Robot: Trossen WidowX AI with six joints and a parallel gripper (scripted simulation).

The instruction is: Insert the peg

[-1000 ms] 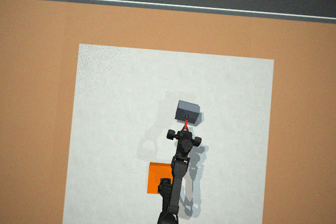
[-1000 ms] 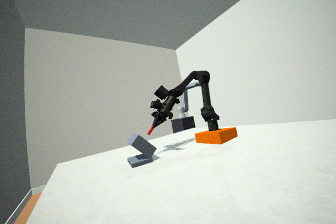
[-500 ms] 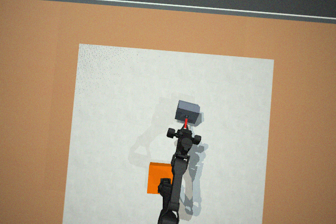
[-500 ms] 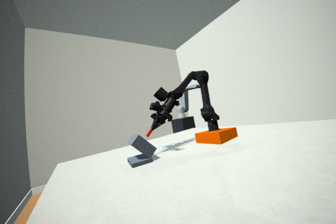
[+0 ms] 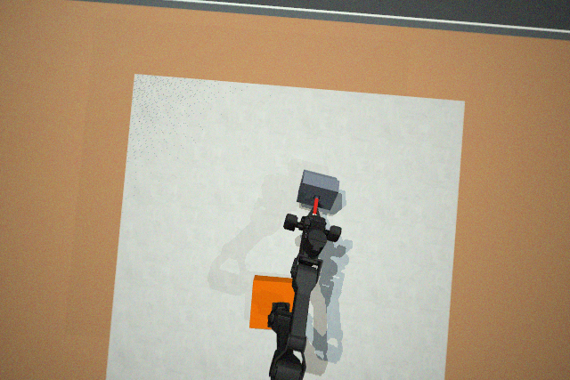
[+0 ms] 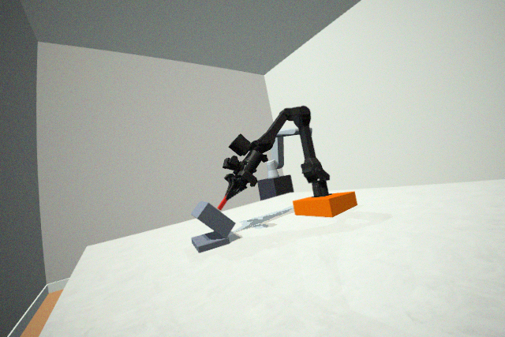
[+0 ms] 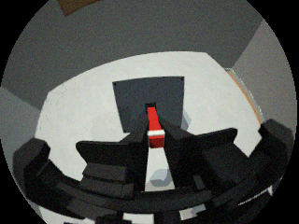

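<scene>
Now: gripper tip 1 cm past the red peg and 1 cm below it. Also, from my gripper tip: grey sloped panel 6 cm ahead, 1 cm to the right, 5 cm below.
</scene>
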